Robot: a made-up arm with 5 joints. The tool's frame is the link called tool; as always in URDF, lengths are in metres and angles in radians. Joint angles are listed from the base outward.
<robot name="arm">
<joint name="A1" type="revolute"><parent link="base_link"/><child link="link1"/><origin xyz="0.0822 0.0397 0.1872" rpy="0 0 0"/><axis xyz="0 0 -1"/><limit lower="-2.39" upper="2.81"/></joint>
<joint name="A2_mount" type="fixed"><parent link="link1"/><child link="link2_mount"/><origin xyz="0.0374 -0.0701 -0.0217" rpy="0 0 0"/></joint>
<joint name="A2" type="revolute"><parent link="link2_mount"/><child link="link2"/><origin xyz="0.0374 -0.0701 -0.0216" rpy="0 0 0"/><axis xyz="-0.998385 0.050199 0.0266"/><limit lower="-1.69" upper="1.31"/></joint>
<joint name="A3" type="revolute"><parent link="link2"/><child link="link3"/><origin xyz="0.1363 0.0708 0.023" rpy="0 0 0"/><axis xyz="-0.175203 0.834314 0.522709"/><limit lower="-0.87" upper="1.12"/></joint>
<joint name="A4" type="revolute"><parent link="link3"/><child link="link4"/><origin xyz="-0.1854 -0.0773 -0.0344" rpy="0 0 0"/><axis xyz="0.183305 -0.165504 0.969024"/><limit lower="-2.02" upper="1.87"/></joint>
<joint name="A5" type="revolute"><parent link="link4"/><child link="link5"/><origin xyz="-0.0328 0.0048 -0.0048" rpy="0 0 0"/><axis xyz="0 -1 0"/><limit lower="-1.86" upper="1.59"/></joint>
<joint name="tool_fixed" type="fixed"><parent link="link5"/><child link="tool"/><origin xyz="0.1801 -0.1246 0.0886" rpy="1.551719 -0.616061 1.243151"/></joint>
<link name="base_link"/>
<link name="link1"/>
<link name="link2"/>
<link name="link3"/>
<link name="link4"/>
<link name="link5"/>
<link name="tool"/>
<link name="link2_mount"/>
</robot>
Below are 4 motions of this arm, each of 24 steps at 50 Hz.
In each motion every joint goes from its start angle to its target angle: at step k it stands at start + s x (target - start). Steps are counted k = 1, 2, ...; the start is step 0. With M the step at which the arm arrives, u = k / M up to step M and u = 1 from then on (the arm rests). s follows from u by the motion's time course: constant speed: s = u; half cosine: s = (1 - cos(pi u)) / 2; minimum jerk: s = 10 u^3 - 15 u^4 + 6 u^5.
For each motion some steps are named. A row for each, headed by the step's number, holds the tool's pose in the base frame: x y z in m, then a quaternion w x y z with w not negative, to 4 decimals.
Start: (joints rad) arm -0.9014 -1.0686 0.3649 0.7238 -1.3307
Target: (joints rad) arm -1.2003 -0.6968 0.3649 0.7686 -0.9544
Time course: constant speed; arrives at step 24
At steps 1, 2, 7, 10, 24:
1: 0.2077 0.1451 0.0516 0.4355 -0.2445 -0.8099 -0.3077
2: 0.2090 0.1469 0.0526 0.4345 -0.2424 -0.8111 -0.3077
7: 0.2151 0.1564 0.0582 0.4293 -0.2306 -0.8170 -0.3082
10: 0.2182 0.1626 0.0620 0.4263 -0.2227 -0.8204 -0.3091
24: 0.2252 0.1953 0.0839 0.4146 -0.1776 -0.8337 -0.3187

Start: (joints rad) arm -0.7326 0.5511 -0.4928 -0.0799 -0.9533
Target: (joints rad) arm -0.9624 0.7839 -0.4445 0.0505 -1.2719
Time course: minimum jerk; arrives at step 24
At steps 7, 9, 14, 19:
7: 0.4258 -0.0692 0.0711 0.4346 0.5814 0.5370 0.4299
9: 0.4317 -0.0610 0.0693 0.4386 0.5668 0.5587 0.4174
14: 0.4479 -0.0371 0.0651 0.4554 0.5183 0.6181 0.3767
19: 0.4586 -0.0205 0.0636 0.4722 0.4791 0.6547 0.3447

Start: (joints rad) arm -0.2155 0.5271 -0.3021 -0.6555 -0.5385
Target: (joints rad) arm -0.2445 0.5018 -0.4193 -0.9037 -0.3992
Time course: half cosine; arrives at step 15
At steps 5, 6, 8, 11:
5: 0.2049 -0.2714 0.1683 0.6603 0.6740 0.0749 0.3226
6: 0.2002 -0.2717 0.1675 0.6631 0.6712 0.0603 0.3258
8: 0.1899 -0.2721 0.1654 0.6687 0.6649 0.0288 0.3316
11: 0.1755 -0.2717 0.1612 0.6754 0.6556 -0.0142 0.3375

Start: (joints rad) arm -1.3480 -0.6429 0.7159 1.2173 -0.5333
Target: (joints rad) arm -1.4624 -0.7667 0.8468 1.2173 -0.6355
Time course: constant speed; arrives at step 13
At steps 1, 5, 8, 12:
1: 0.1957 0.1990 0.2156 0.6776 0.0366 -0.6919 -0.2467
5: 0.1902 0.1982 0.2142 0.6894 0.0656 -0.6881 -0.2169
8: 0.1865 0.1973 0.2131 0.6973 0.0880 -0.6842 -0.1947
12: 0.1819 0.1957 0.2116 0.7067 0.1186 -0.6776 -0.1656

